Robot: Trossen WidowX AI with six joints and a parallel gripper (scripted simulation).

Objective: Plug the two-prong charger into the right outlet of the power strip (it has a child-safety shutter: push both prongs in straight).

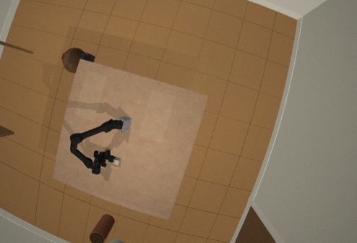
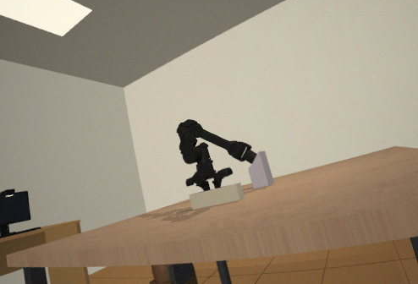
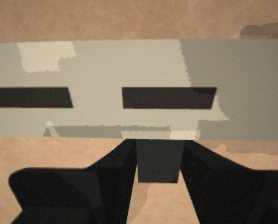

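Right now my gripper tip is 20 mm short of the dark charger and 10 mm below it.
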